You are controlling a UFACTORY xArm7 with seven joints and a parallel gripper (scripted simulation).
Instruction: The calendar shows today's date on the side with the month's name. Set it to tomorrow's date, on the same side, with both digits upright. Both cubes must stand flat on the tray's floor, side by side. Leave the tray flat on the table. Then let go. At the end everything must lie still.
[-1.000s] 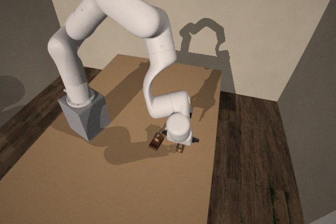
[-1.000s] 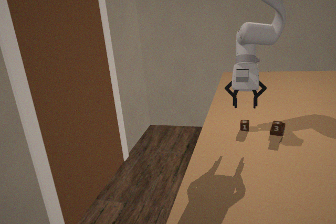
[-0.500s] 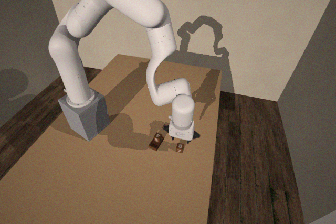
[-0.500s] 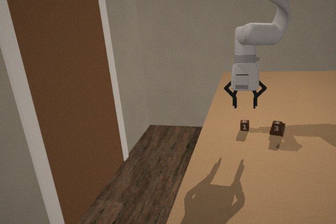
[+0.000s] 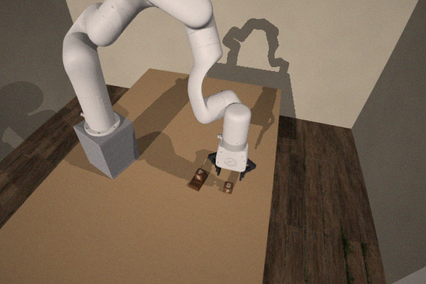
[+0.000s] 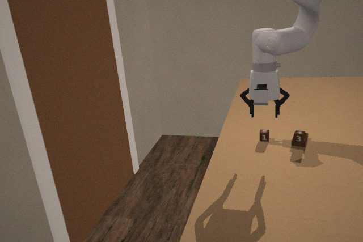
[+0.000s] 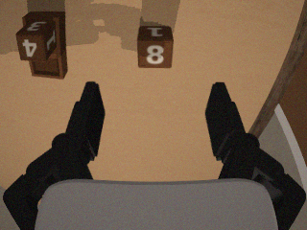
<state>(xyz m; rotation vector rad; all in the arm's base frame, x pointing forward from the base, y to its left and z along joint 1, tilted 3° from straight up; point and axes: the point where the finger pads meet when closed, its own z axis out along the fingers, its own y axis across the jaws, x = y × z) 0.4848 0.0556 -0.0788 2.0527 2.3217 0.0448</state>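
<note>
My gripper is now 90 mm above the digit cube. The rest, counted from my hand: brown calendar tray 120 mm behind, 90 mm below, 10 mm to the right.
</note>
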